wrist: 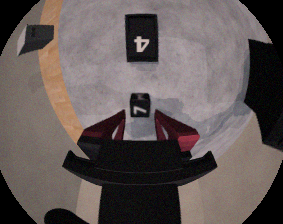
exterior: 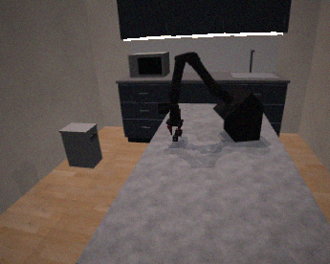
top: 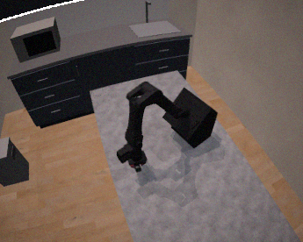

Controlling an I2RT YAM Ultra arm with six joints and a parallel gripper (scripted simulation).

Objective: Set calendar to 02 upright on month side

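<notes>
My gripper is now 10 mm past the dark calendar cube, 90 mm to the left of it and 20 mm above it. The rest, counted from my hand: dark tray 10 mm behind, 110 mm to the right, 40 mm below.
</notes>
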